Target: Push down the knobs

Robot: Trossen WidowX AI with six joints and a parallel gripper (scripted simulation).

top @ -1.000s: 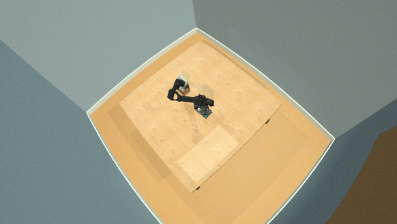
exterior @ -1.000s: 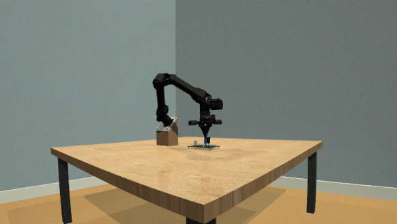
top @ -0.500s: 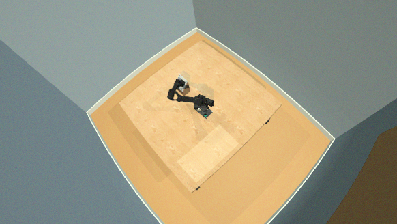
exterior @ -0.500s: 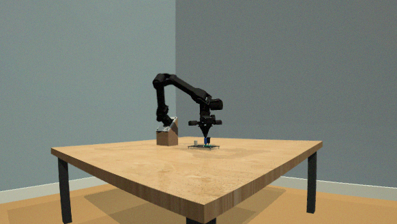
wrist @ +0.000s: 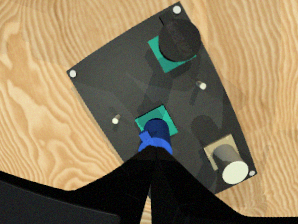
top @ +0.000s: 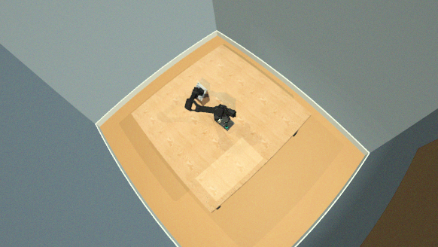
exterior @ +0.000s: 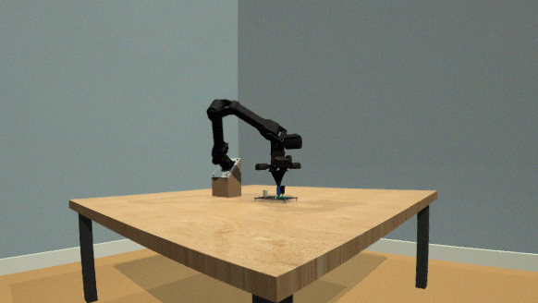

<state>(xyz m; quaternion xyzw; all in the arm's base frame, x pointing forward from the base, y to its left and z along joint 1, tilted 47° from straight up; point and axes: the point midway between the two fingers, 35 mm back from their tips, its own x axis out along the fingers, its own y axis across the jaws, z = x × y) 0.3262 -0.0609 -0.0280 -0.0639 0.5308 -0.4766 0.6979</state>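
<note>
The black knob is 5 cm ahead of my gripper tip, 3 cm to the right of it and 1 cm below it. Also, from my gripper tip: green potentiometer (5 cm ahead, 3 cm to the right, 2 cm below); blue knob (2 cm below).
</note>
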